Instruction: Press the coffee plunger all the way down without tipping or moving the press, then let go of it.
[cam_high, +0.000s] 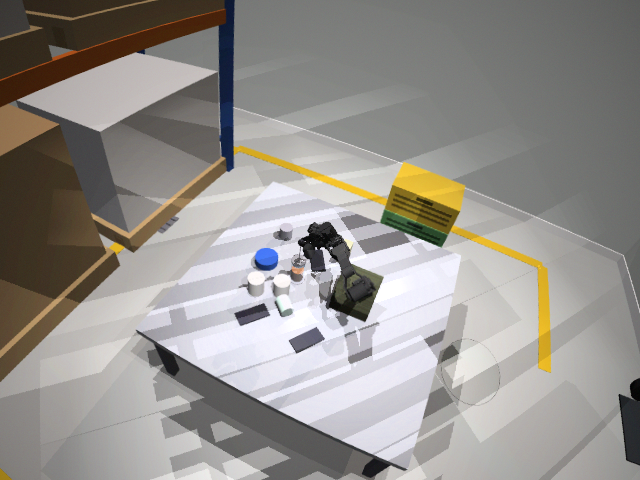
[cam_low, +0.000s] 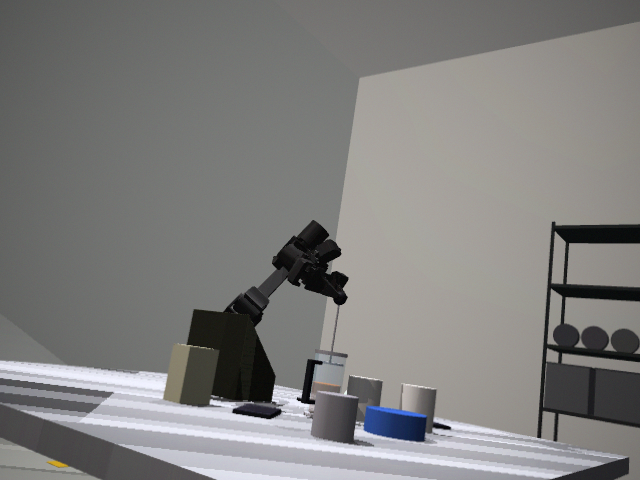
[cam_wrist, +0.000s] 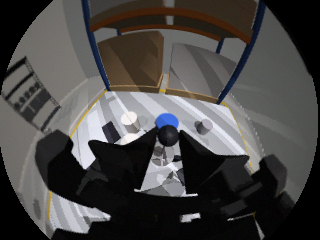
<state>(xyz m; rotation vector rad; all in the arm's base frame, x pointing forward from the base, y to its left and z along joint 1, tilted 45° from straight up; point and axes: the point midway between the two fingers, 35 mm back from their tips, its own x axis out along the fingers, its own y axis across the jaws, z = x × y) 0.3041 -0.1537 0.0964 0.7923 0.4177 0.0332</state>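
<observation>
Right now my gripper tip is 13 cm above the coffee press, 2 cm to the left of it and 1 cm past it. Also, from my gripper tip: grey cylinder (26 cm to the right, 23 cm below, 15 cm ahead); beige block (22 cm to the right, 21 cm below, 20 cm behind); blue disc (24 cm below, 17 cm ahead, 4 cm to the right).
</observation>
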